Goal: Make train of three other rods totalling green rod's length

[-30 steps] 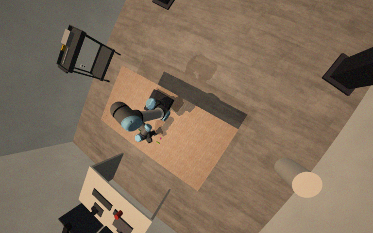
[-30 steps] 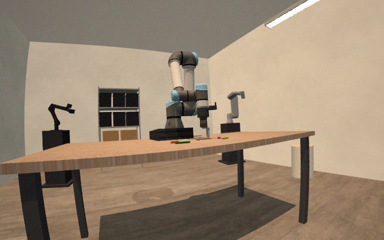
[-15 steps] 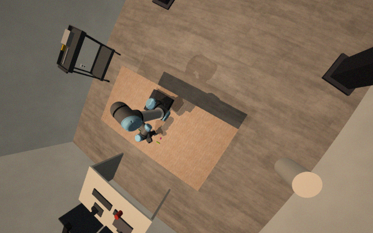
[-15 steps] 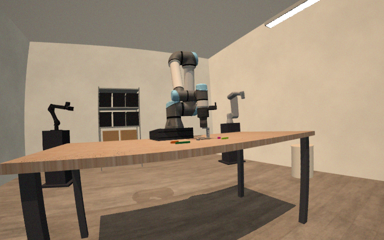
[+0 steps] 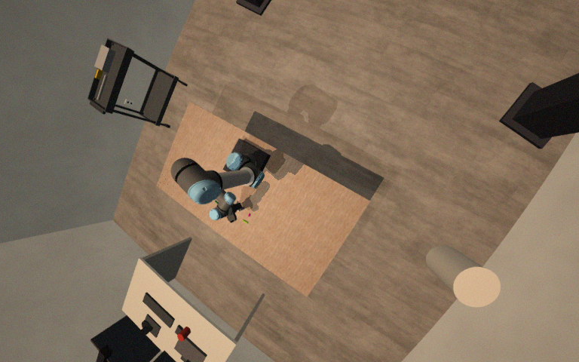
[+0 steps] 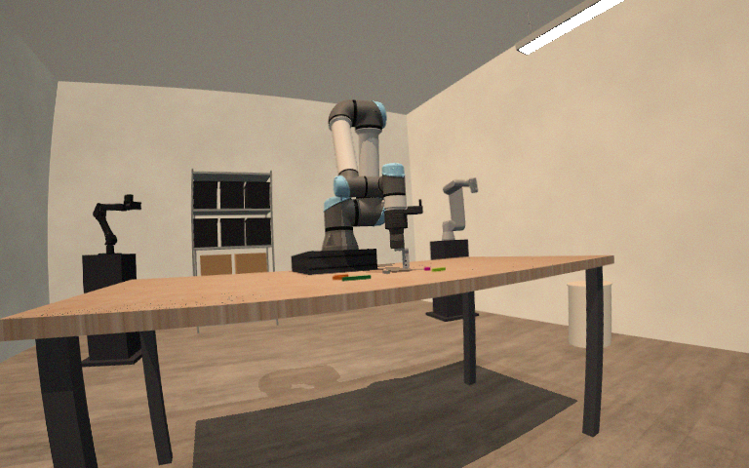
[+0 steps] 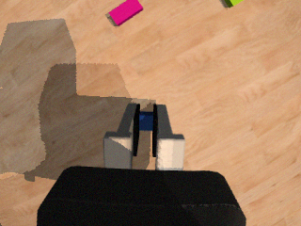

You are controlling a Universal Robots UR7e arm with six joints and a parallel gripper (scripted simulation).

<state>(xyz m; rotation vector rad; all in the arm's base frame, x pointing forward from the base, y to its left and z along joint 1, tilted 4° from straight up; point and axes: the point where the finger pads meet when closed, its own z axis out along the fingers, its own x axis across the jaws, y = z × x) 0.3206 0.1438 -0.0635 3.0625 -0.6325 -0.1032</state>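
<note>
My hand is 1 cm short of the magenta rod, 7 cm to the right of it and 3 cm above it. Also, from my hand: lime rod: 8 cm ahead, 8 cm to the left, 3 cm below; then small blue rod: 1 cm below; then grey rod: 1 cm ahead, 7 cm to the right, 3 cm below.
</note>
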